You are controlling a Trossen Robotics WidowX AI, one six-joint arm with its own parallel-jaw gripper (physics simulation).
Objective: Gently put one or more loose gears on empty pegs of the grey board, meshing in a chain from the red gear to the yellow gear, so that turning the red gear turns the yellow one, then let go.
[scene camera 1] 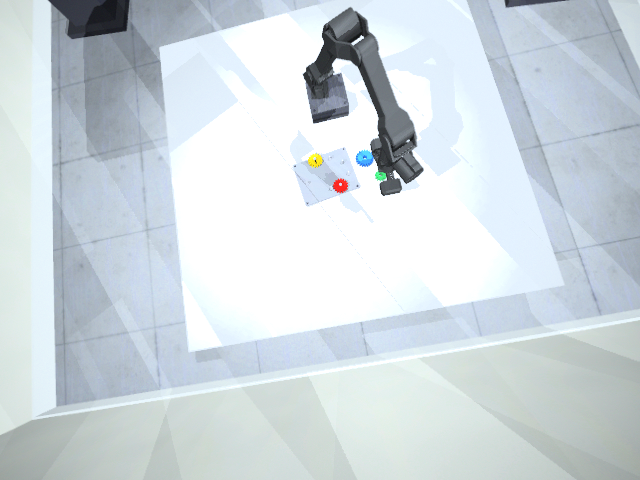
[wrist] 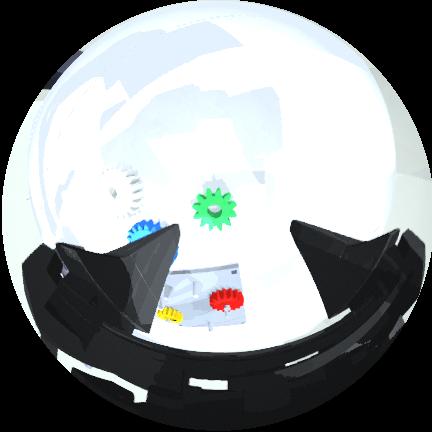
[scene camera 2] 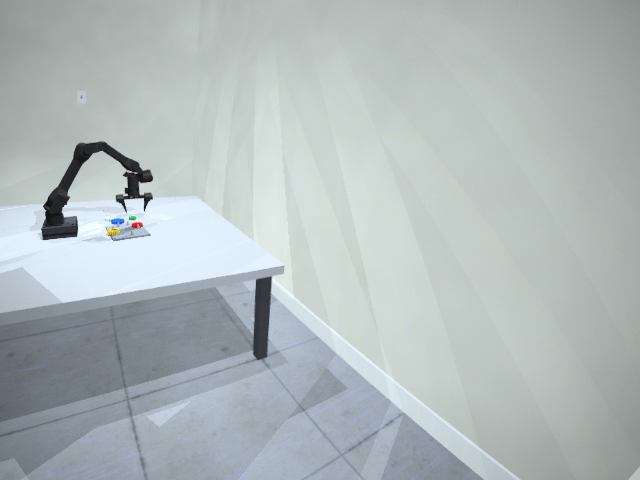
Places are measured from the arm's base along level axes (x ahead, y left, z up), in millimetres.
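Where they show: gripper, fingertip midpoint: (scene camera 1: pixel 381 177) (wrist: pixel 236 227) (scene camera 2: pixel 135 212); arm's base at its link origin: (scene camera 1: pixel 319 90) (scene camera 2: pixel 55 223).
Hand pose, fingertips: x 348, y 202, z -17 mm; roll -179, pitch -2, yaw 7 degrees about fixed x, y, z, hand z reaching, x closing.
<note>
Each offset is from my fingertips to the top centre of the thing. Level surfaces: height alone.
The grey board @(dz -9, dx -38, dy -199 mm) (scene camera 1: pixel 317 193) (scene camera 2: pixel 140 234) (wrist: pixel 220 275) carries the red gear @(dz -14, dx +12, dy -145 mm) (scene camera 1: pixel 338 189) (scene camera 2: pixel 136 225) (wrist: pixel 225 300), the yellow gear @(dz -14, dx -94, dy -234 mm) (scene camera 1: pixel 311 161) (scene camera 2: pixel 113 232) (wrist: pixel 169 314) and several bare pegs. Red and yellow stand apart. The small loose green gear @(dz -22, dx -18, dy +3 mm) (scene camera 1: pixel 380 176) (scene camera 2: pixel 132 218) (wrist: pixel 202 207) lies flat on the table. The larger loose blue gear @(dz -22, dx -90, dy -50 mm) (scene camera 1: pixel 360 159) (scene camera 2: pixel 117 221) (wrist: pixel 142 232) lies beside the board, partly behind a finger in the wrist view. A loose white gear @(dz -22, dx -128, dy +15 mm) (wrist: pixel 131 192) lies beyond blue. My gripper (scene camera 1: pixel 383 166) (scene camera 2: pixel 135 211) (wrist: pixel 236 227) is open and empty, above the green gear, its fingers pointing down.
The white table @(dz -39 mm) (scene camera 1: pixel 258 258) (scene camera 2: pixel 206 248) bears everything. The arm's dark base (scene camera 1: pixel 330 100) (scene camera 2: pixel 59 227) stands behind the board. The blue gear lies between the board and the green gear's area. The white gear is hard to make out against the table in the first scene view.
</note>
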